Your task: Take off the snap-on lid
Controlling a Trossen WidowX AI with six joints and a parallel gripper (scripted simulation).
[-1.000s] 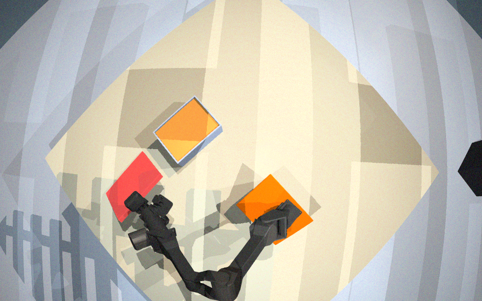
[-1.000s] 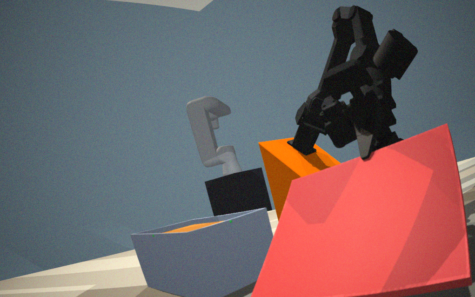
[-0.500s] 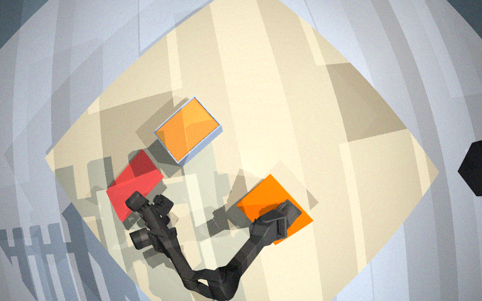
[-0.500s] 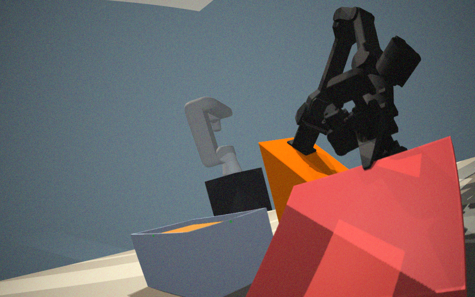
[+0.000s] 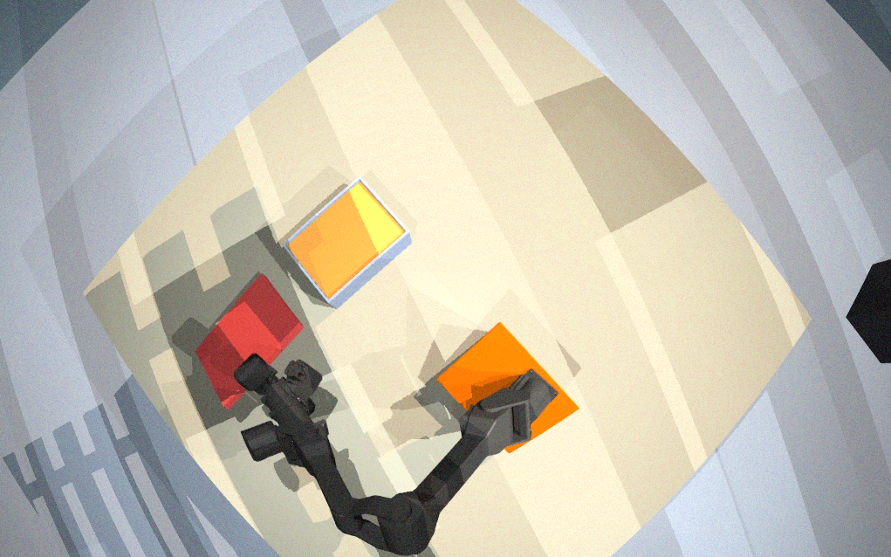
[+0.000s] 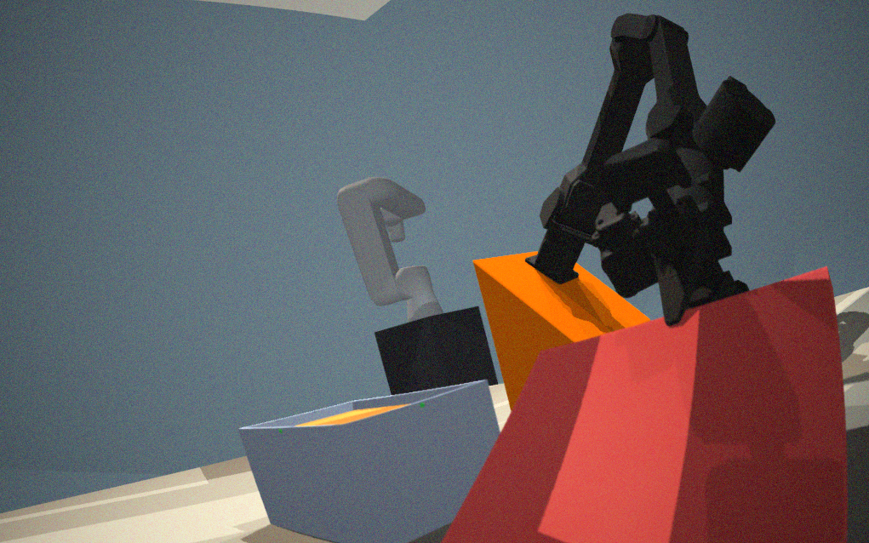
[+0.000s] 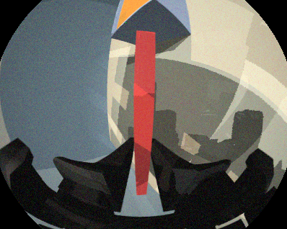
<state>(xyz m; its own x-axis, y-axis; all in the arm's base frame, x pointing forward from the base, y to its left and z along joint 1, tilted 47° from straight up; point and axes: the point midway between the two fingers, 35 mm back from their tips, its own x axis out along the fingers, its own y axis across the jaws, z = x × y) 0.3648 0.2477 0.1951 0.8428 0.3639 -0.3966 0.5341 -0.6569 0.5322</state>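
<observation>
Right now the red lid is 70 mm ahead of my gripper tip and 40 mm below it. The rest, counted from my gripper tip: storage box: 40 mm ahead, 290 mm to the right, 50 mm below.
</observation>
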